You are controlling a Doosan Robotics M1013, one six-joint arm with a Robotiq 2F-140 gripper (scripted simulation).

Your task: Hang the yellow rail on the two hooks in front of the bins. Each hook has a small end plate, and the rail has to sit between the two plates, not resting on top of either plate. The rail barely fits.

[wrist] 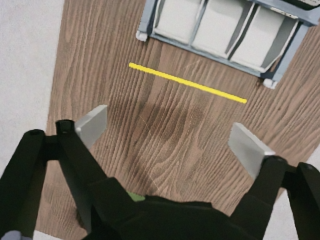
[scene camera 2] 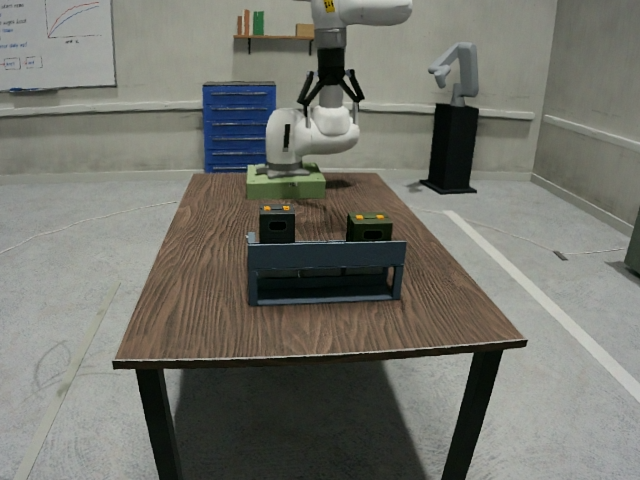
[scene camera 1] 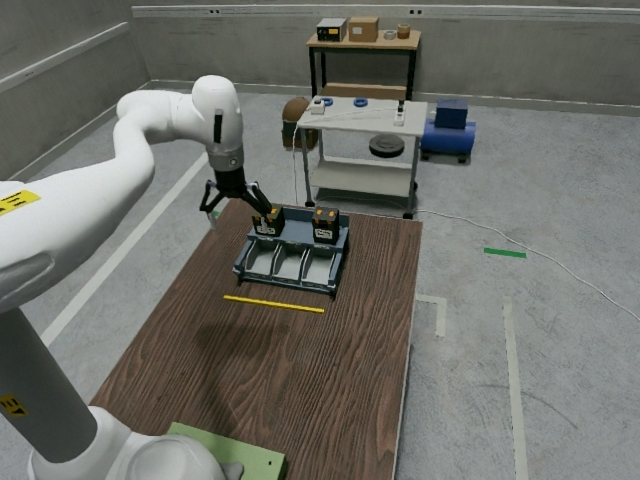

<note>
In view: my gripper (scene camera 2: 331,126).
My gripper shows as well in the wrist view (wrist: 169,125) and in scene camera 1 (scene camera 1: 239,229).
</note>
